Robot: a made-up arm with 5 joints.
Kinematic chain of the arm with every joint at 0, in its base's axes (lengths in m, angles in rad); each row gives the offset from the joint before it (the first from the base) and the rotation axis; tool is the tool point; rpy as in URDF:
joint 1: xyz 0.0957 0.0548 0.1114 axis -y
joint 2: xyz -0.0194 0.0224 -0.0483 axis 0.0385 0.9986 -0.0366
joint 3: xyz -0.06 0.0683 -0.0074 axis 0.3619 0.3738 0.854
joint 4: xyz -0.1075 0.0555 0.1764 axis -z
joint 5: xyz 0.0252 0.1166 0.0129 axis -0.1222 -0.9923 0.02
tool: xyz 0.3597 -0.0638 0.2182 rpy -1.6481 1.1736 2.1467
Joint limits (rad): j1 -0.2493..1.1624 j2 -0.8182..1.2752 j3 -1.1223..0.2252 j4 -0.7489..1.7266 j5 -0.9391..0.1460
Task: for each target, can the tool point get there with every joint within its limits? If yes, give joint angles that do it. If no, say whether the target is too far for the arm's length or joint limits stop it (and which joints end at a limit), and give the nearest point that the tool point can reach.
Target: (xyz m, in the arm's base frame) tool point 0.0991 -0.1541 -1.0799
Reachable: no: too far | nearest point 0.0374 0.0565 -0.4625 | short by 0.655 m
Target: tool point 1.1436 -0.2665 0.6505
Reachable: no: too far | nearest point 0.5011 -0.0666 0.3924 | short by 0.721 m
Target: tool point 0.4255 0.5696 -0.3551
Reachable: no: joint limits stop it (at a limit: joint 1, joint 2, joint 4) | nearest point 0.3783 0.4197 -0.1785 | short by 0.236 m
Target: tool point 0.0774 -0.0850 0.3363
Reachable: yes | joints 1.0563 0.9705 -0.9256 0.6070 -0.6168
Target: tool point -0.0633 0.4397 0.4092
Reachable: yes | joints 0.5126 -0.3697 0.0374 -0.4725 -0.1234
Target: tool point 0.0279 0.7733 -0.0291
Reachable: no: joint limits stop it (at a limit: joint 1, joint 2, joint 3, joint 4) | nearest point -0.0091 0.5529 0.0616 | short by 0.241 m
